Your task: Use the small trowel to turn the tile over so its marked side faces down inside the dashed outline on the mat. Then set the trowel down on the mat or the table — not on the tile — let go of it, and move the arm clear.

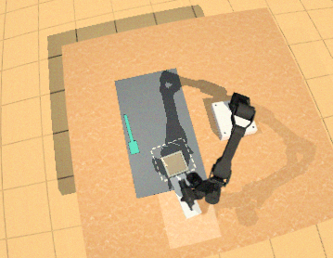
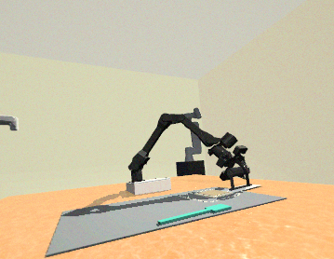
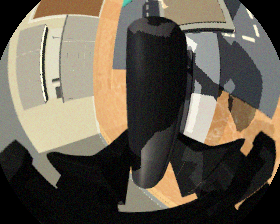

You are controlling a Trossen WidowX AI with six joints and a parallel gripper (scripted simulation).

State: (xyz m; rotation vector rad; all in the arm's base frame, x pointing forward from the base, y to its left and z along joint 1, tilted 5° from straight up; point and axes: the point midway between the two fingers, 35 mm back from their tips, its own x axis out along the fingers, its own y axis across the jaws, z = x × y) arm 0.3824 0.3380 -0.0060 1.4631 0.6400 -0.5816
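Now: gripper tip 130 mm short of the teal flat tool, 380 mm to the left of it and 50 mm above it. From my gripper tip the other things lie so: tile (30 mm behind, 180 mm to the right, 50 mm below); small trowel (20 mm behind, 10 mm below); grey mat (10 mm behind, 380 mm to the right, 70 mm below).
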